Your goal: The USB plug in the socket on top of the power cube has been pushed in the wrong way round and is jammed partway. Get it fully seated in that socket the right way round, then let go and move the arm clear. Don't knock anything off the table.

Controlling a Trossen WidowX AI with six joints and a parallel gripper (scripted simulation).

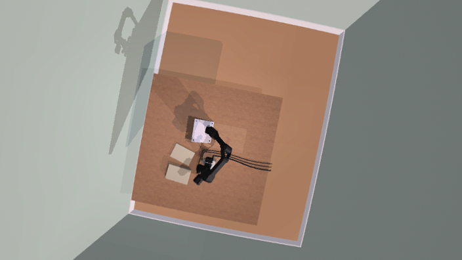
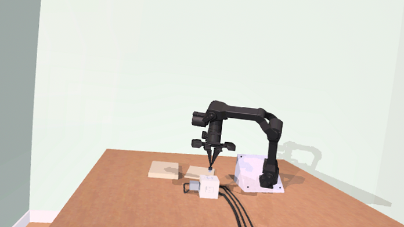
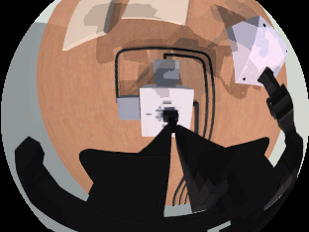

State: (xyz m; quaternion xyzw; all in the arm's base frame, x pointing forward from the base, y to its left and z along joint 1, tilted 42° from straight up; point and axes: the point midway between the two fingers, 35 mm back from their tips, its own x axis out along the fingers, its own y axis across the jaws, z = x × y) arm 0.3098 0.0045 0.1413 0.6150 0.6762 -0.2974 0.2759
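Now: gripper tip 2 cm above the usb plug. From my gripper tip the other things lie so: usb socket 7 cm below, 1 cm to the left.
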